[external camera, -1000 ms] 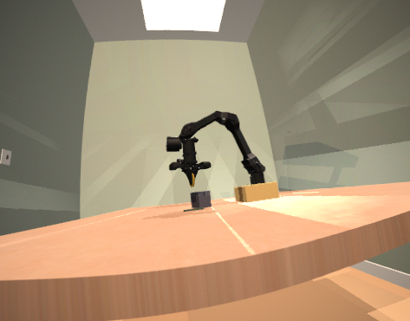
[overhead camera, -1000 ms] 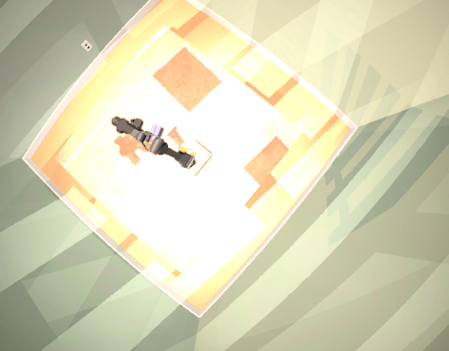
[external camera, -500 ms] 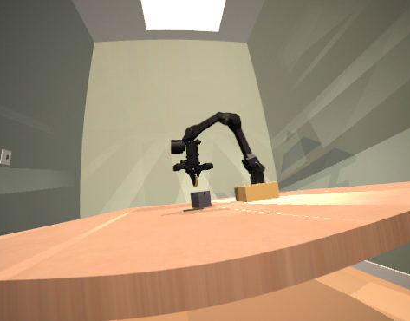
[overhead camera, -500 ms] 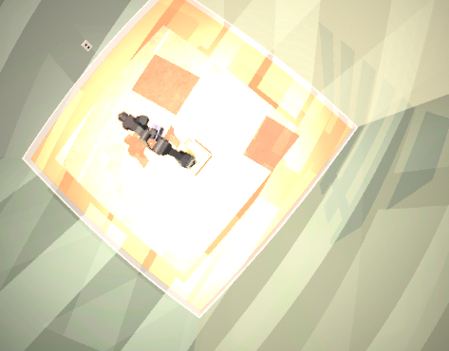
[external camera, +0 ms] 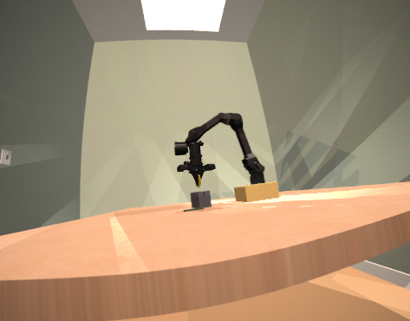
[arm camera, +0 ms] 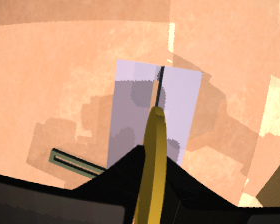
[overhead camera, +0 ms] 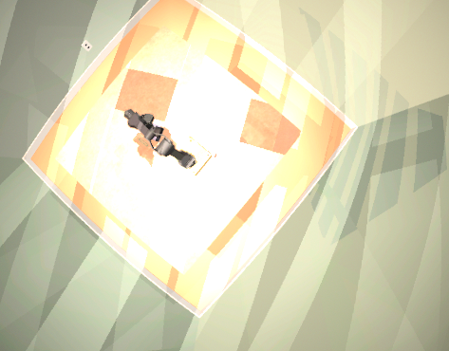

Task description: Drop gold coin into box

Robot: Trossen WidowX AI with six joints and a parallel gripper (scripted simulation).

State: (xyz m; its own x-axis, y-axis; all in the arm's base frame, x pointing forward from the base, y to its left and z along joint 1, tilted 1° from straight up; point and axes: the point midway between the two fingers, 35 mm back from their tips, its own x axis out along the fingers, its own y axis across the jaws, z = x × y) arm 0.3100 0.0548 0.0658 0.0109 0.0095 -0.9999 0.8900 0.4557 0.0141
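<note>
The gold coin lies 2 cm above my gripper tip.
</note>
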